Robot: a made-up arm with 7 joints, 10 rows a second.
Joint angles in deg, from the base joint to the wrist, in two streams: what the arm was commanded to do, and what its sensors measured. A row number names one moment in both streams.
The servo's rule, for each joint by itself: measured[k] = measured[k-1] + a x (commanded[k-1-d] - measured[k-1]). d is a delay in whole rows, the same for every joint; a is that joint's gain. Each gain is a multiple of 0.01, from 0.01 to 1. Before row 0 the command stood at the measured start. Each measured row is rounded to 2 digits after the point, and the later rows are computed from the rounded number. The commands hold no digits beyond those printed.
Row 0, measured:
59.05 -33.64 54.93 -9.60 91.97 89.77 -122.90
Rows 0 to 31, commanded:
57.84 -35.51 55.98 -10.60 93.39 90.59 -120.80
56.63 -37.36 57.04 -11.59 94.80 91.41 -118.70
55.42 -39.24 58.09 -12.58 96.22 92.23 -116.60
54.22 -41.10 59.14 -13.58 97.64 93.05 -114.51
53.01 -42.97 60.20 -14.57 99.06 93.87 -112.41
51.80 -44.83 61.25 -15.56 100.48 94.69 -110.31
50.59 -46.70 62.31 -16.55 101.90 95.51 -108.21
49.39 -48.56 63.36 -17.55 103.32 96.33 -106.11
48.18 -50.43 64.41 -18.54 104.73 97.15 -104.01
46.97 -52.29 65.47 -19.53 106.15 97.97 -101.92
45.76 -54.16 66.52 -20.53 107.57 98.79 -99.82
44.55 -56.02 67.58 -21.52 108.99 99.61 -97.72
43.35 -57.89 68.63 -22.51 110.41 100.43 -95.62
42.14 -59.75 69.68 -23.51 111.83 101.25 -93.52
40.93 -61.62 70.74 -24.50 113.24 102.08 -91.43
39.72 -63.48 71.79 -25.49 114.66 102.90 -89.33
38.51 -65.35 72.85 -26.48 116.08 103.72 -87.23
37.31 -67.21 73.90 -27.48 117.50 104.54 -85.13
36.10 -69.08 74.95 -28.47 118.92 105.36 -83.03
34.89 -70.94 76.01 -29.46 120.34 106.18 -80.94
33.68 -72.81 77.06 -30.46 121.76 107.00 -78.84
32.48 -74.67 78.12 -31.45 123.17 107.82 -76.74
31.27 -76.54 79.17 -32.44 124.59 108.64 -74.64
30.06 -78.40 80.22 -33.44 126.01 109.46 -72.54
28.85 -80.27 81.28 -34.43 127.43 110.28 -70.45
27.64 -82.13 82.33 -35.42 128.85 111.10 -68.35
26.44 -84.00 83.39 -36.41 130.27 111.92 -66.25
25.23 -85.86 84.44 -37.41 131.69 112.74 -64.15
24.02 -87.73 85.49 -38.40 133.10 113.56 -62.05
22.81 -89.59 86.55 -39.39 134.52 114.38 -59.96
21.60 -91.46 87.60 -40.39 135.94 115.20 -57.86
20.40 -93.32 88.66 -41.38 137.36 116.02 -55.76
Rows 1 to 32, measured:
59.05 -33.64 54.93 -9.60 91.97 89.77 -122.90
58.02 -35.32 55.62 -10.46 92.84 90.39 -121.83
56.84 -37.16 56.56 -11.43 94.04 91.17 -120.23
55.63 -39.03 57.57 -12.42 95.37 91.98 -118.38
54.43 -40.89 58.61 -13.42 96.75 92.79 -116.41
53.22 -42.76 59.66 -14.41 98.16 93.61 -114.37
52.01 -44.62 60.71 -15.40 99.58 94.43 -112.30
50.80 -46.49 61.77 -16.39 101.00 95.25 -110.21
49.60 -48.35 62.82 -17.39 102.42 96.07 -108.12
48.39 -50.22 63.87 -18.38 103.83 96.89 -106.02
47.18 -52.08 64.93 -19.37 105.25 97.71 -103.93
45.97 -53.95 65.98 -20.37 106.67 98.53 -101.83
44.76 -55.81 67.04 -21.36 108.09 99.35 -99.73
43.56 -57.68 68.09 -22.35 109.51 100.17 -97.63
42.35 -59.54 69.14 -23.35 110.93 100.99 -95.53
41.14 -61.41 70.20 -24.34 112.34 101.82 -93.44
39.93 -63.27 71.25 -25.33 113.76 102.64 -91.34
38.72 -65.14 72.31 -26.32 115.18 103.46 -89.24
37.52 -67.00 73.36 -27.32 116.60 104.28 -87.14
36.31 -68.87 74.41 -28.31 118.02 105.10 -85.04
35.10 -70.73 75.47 -29.30 119.44 105.92 -82.95
33.89 -72.60 76.52 -30.30 120.86 106.74 -80.85
32.69 -74.46 77.58 -31.29 122.27 107.56 -78.75
31.48 -76.33 78.63 -32.28 123.69 108.38 -76.65
30.27 -78.19 79.68 -33.28 125.11 109.20 -74.55
29.06 -80.06 80.74 -34.27 126.53 110.02 -72.46
27.85 -81.92 81.79 -35.26 127.95 110.84 -70.36
26.65 -83.79 82.85 -36.25 129.37 111.66 -68.26
25.44 -85.65 83.90 -37.25 130.79 112.48 -66.16
24.23 -87.52 84.95 -38.24 132.20 113.30 -64.06
23.02 -89.38 86.01 -39.23 133.62 114.12 -61.97
21.81 -91.25 87.06 -40.23 135.04 114.94 -59.87
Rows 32 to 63, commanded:
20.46 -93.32 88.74 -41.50 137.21 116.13 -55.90
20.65 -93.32 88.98 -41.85 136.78 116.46 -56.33
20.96 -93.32 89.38 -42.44 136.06 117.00 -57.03
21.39 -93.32 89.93 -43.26 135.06 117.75 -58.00
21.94 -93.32 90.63 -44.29 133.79 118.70 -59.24
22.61 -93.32 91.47 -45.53 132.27 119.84 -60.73
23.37 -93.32 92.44 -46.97 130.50 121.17 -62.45
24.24 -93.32 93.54 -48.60 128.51 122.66 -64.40
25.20 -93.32 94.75 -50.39 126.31 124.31 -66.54
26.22 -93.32 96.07 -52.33 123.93 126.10 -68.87
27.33 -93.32 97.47 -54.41 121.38 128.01 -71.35
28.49 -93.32 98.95 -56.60 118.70 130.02 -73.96
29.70 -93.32 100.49 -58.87 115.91 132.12 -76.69
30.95 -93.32 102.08 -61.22 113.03 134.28 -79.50
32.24 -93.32 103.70 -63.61 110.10 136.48 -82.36
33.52 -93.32 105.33 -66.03 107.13 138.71 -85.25
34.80 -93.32 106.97 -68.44 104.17 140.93 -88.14
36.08 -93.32 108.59 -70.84 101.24 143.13 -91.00
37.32 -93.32 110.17 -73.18 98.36 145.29 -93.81
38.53 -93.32 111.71 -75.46 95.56 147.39 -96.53
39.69 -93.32 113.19 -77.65 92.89 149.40 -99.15
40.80 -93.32 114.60 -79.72 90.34 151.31 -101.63
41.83 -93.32 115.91 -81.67 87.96 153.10 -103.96
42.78 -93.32 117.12 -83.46 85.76 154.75 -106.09
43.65 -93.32 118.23 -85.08 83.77 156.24 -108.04
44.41 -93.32 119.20 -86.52 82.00 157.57 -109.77
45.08 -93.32 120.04 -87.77 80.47 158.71 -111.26
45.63 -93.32 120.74 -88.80 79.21 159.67 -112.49
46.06 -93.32 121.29 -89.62 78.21 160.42 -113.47
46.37 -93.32 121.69 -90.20 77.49 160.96 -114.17
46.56 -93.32 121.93 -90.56 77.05 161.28 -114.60
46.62 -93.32 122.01 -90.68 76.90 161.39 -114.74
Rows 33 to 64, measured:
20.61 -93.11 88.12 -41.22 136.46 115.76 -57.77
20.48 -93.30 88.53 -41.46 136.92 116.04 -56.82
20.62 -93.32 88.83 -41.80 136.83 116.36 -56.57
20.91 -93.32 89.19 -42.35 136.36 116.85 -56.80
21.32 -93.32 89.68 -43.13 135.57 117.53 -57.41
21.85 -93.32 90.31 -44.13 134.48 118.42 -58.34
22.50 -93.32 91.08 -45.33 133.13 119.50 -59.56
23.24 -93.32 91.98 -46.74 131.53 120.77 -61.03
24.09 -93.32 93.01 -48.34 129.69 122.21 -62.75
25.03 -93.32 94.16 -50.10 127.63 123.81 -64.68
26.04 -93.32 95.42 -52.02 125.37 125.55 -66.82
27.14 -93.32 96.77 -54.08 122.94 127.42 -69.13
28.29 -93.32 98.21 -56.25 120.35 129.40 -71.59
29.49 -93.32 99.71 -58.50 117.64 131.47 -74.19
30.73 -93.32 101.27 -60.84 114.83 133.61 -76.90
32.01 -93.32 102.87 -63.22 111.94 135.79 -79.68
33.29 -93.32 104.49 -65.64 109.01 138.01 -82.52
34.57 -93.32 106.13 -68.05 106.06 140.23 -85.39
35.85 -93.32 107.75 -70.45 103.12 142.43 -88.25
37.10 -93.32 109.35 -72.80 100.22 144.60 -91.09
38.32 -93.32 110.91 -75.09 97.38 146.72 -93.86
39.48 -93.32 112.41 -77.29 94.64 148.76 -96.56
40.60 -93.32 113.86 -79.38 92.02 150.70 -99.15
41.65 -93.32 115.21 -81.35 89.54 152.52 -101.60
42.61 -93.32 116.47 -83.16 87.23 154.21 -103.89
43.49 -93.32 117.63 -84.81 85.12 155.75 -106.01
44.27 -93.32 118.67 -86.28 83.22 157.13 -107.93
44.96 -93.32 119.57 -87.56 81.54 158.33 -109.63
45.53 -93.32 120.34 -88.63 80.12 159.35 -111.09
45.98 -93.32 120.97 -89.48 78.95 160.16 -112.30
46.31 -93.32 121.45 -90.10 78.06 160.77 -113.25
46.52 -93.32 121.77 -90.50 77.44 161.16 -113.94

